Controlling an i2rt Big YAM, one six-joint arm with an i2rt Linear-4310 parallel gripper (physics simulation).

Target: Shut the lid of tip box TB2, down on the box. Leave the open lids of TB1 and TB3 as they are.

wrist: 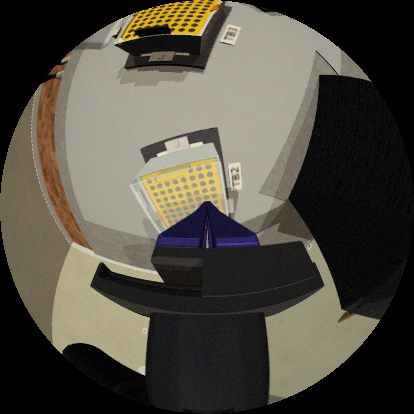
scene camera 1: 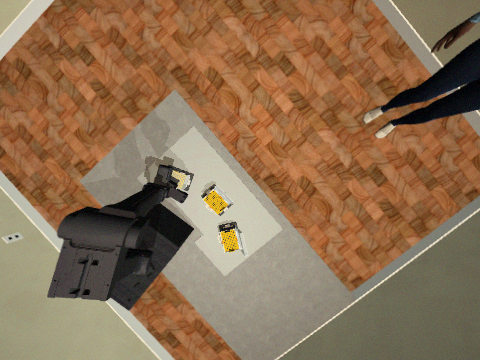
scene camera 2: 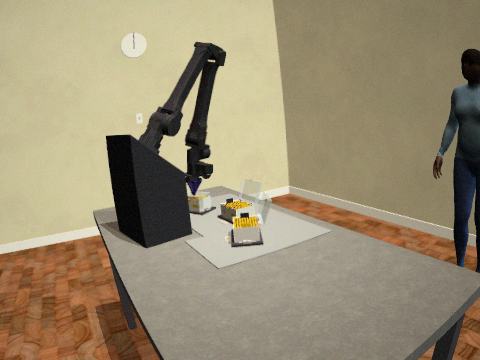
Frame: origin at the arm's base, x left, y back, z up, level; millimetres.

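Where they show: gripper, fingertip midpoint: (wrist: 206,206) (scene camera 2: 193,195); arm's base, origin of the base link: (scene camera 2: 144,151).
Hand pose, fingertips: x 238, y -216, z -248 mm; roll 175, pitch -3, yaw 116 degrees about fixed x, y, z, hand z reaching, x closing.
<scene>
Each offset is from my fingertips to the top centre of the thing. "spot": to the spot under its first point. Level surfaces: height alone.
Tip box TB2 @(dz +0, dx +20, dy +2 mm) (scene camera 1: 181,179) (scene camera 2: 200,204) (wrist: 187,192) holds a yellow tip rack. Its clear lid @(spot: dz -25, dx -28, dy -34 mm) (wrist: 186,158) lies down over the rack. My gripper (scene camera 2: 194,194) (wrist: 206,206) is shut and empty, with its blue fingertips pointing down at the lid's top, toward the edge nearest the gripper body in the wrist view. Whether they touch it I cannot tell. In scene camera 1 the gripper body hides the fingertips. TB3 (scene camera 1: 216,201) (scene camera 2: 236,210) (wrist: 172,22) and TB1 (scene camera 1: 230,240) (scene camera 2: 246,234) stand with their clear lids open.
The boxes stand on a pale mat @(dz -77 mm) (scene camera 1: 262,225) (scene camera 2: 290,231) on the grey table @(dz -80 mm) (scene camera 1: 280,300) (scene camera 2: 320,300). A tall black block (scene camera 2: 155,195) (wrist: 355,185) with a sloped top stands beside the arm's side of the mat. A person (scene camera 1: 430,92) (scene camera 2: 467,150) stands beyond the table.
</scene>
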